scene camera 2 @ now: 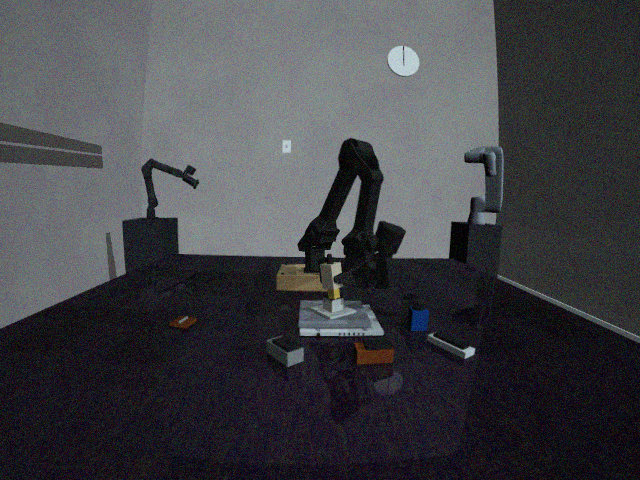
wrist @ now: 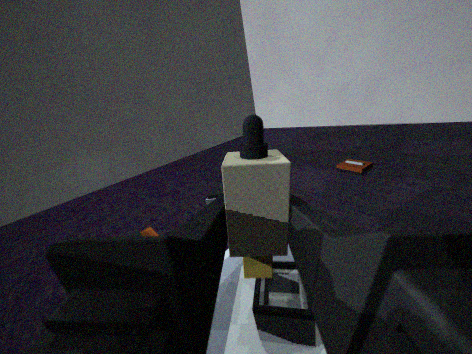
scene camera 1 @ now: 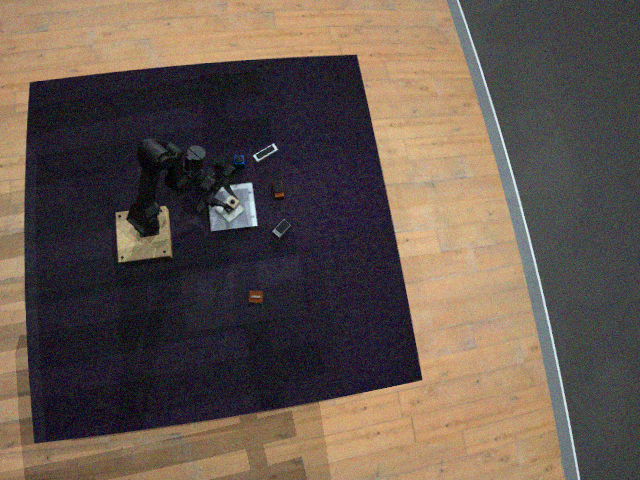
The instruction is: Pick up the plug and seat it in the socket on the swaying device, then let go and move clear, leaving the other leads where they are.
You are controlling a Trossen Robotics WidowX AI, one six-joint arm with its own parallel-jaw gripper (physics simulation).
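Observation:
The cream plug [scene camera 1: 232, 202] [scene camera 2: 329, 273] [wrist: 256, 200] has a black cable stub on top and a yellow tip [scene camera 2: 334, 293] [wrist: 258, 267] pointing down. My gripper [wrist: 254, 198] is shut on the plug, a finger on each side. The device is a white-and-grey slab [scene camera 1: 249, 206] [scene camera 2: 315, 331] with a small pale plate [scene camera 2: 321, 310] carrying the socket [scene camera 2: 335, 304] [wrist: 285, 313]. In the scene camera 2 view the plug leans slightly and its tip shows at the socket's top. In the wrist view the socket's dark-rimmed opening lies nearer and to the right of the tip. Contact is unclear.
Around the device lie a blue block [scene camera 1: 238, 159] [scene camera 2: 419, 319], a long white piece [scene camera 1: 265, 152] [scene camera 2: 450, 345], an orange-and-black block [scene camera 1: 278, 191] [scene camera 2: 374, 354] and a grey block [scene camera 1: 281, 228] [scene camera 2: 285, 352]. A flat orange piece [scene camera 1: 255, 296] [scene camera 2: 183, 322] [wrist: 355, 166] lies farther off.

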